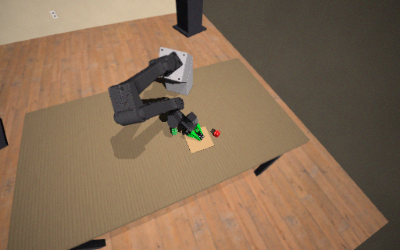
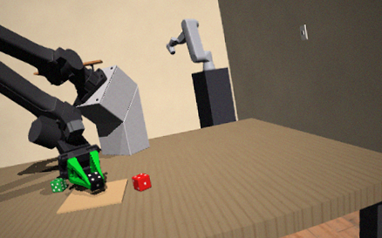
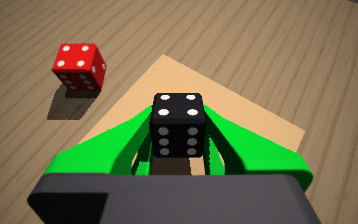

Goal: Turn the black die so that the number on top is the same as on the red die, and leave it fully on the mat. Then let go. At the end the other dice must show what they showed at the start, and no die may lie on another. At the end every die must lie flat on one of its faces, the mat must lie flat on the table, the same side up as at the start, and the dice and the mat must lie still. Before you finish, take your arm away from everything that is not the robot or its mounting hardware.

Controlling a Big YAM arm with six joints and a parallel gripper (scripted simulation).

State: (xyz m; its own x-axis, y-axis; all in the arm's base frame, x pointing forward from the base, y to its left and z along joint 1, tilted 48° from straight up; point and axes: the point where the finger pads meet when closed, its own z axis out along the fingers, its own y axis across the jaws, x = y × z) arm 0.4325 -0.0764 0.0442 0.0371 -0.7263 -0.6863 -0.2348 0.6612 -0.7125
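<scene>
Now: hand right at the black die. The rest, counted from my hand: red die (10 cm to the left, 3 cm ahead, 2 cm below); then tan mat (3 cm below, 1 cm to the right, 1 cm behind); then green die (14 cm behind, 9 cm to the right, 2 cm below).
</scene>
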